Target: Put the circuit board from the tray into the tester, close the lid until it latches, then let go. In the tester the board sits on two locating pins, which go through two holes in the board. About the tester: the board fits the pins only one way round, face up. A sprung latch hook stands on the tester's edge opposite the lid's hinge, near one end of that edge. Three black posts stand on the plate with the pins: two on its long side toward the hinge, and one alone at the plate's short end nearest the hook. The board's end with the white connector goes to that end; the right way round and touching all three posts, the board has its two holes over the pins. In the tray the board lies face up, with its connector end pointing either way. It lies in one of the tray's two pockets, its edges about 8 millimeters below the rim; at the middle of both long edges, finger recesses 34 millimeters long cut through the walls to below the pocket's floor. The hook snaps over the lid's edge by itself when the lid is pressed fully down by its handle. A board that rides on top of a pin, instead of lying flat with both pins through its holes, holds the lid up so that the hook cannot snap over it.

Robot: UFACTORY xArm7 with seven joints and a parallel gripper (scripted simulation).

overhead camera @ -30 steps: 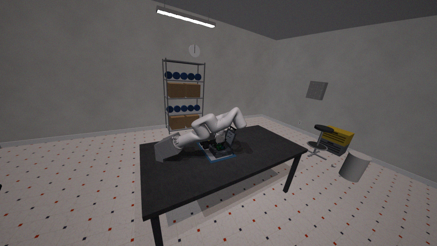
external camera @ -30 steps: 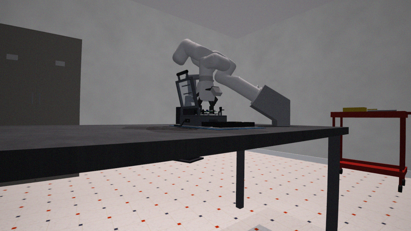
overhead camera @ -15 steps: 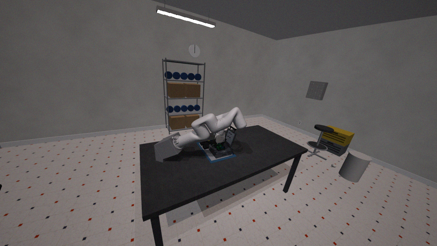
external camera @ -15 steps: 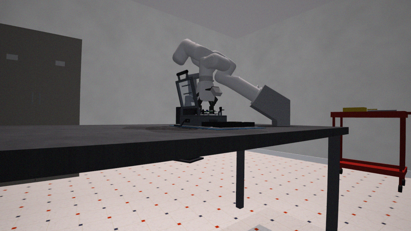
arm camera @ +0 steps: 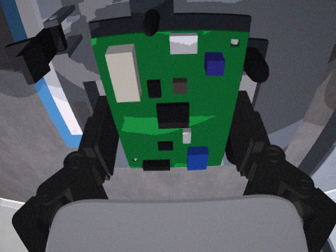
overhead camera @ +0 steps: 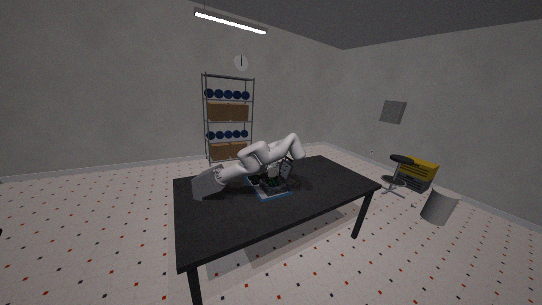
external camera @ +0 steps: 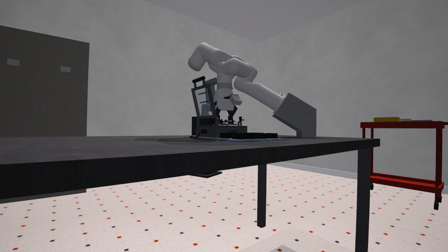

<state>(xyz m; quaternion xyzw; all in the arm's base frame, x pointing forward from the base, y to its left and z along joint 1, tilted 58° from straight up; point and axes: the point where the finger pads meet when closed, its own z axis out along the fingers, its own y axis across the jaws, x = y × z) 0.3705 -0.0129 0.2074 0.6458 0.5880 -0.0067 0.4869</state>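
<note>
My hand is right at the circuit board. The rest, counted from my hand: tester (40 mm ahead, 30 mm above, 20 mm to the left); lid (120 mm ahead, 100 mm above, 50 mm to the right); latch hook (80 mm to the left, 40 mm behind).
</note>
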